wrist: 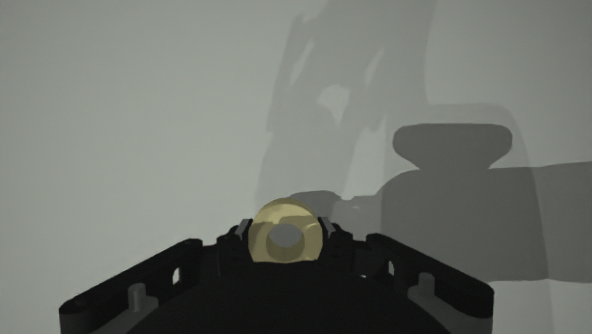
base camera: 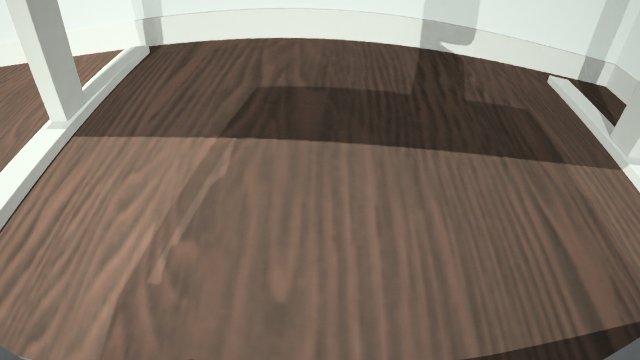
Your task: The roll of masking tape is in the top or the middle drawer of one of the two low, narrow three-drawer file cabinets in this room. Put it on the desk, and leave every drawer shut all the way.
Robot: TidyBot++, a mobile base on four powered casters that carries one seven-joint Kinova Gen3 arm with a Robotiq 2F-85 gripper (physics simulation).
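Observation:
The roll of masking tape (wrist: pixel 285 212) is a yellowish ring with a round hole, at the lower middle of the wrist view. My gripper (wrist: pixel 285 230) is shut on it, with one fingertip against each side of the roll. Behind the roll is a smooth pale grey surface (wrist: pixel 125 125) with shadows of the arm and gripper on it. I cannot tell for certain whether this is the desk top, or how far the roll is from it. The file cabinets and their drawers do not show in either view.
In the base camera view, a white upright post (base camera: pixel 47 60) rises from a white floor bar (base camera: pixel 30 160) at the left. Another white floor bar (base camera: pixel 590 112) lies at the right. A pale wall with a baseboard (base camera: pixel 290 24) crosses the back of the brown wood floor (base camera: pixel 320 225).

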